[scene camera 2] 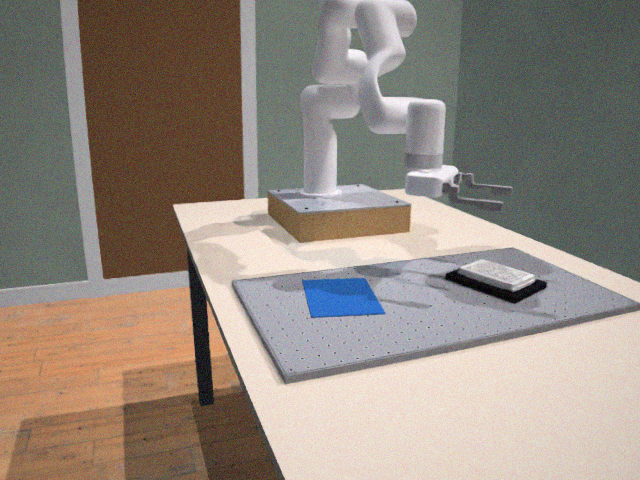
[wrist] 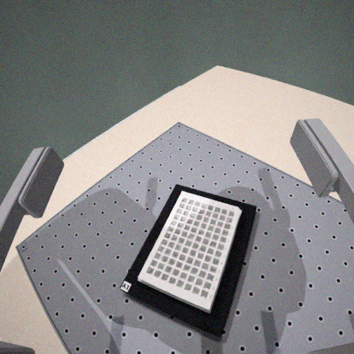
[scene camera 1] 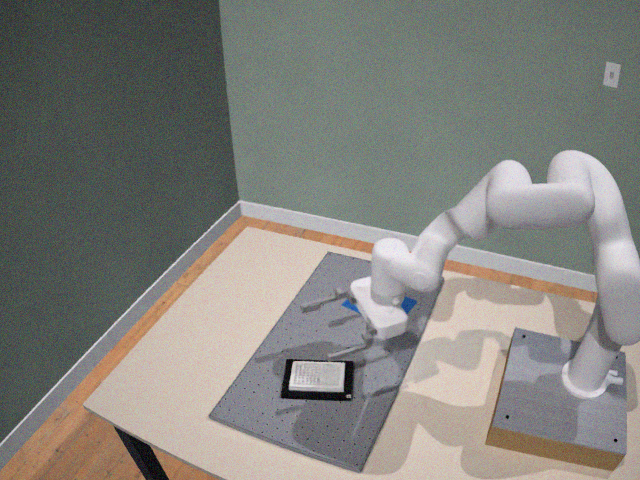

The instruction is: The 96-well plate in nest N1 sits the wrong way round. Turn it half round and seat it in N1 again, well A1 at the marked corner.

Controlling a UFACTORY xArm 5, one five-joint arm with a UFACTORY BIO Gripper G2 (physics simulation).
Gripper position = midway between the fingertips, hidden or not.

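You'd see the gripper (scene camera 1: 313,332), (scene camera 2: 507,199) and (wrist: 168,140). There's a white 96-well plate (scene camera 1: 305,375), (scene camera 2: 490,273) and (wrist: 187,260), and a black nest (scene camera 1: 306,395), (scene camera 2: 531,289) and (wrist: 183,311). A flat blue square (scene camera 2: 353,296) is there too.
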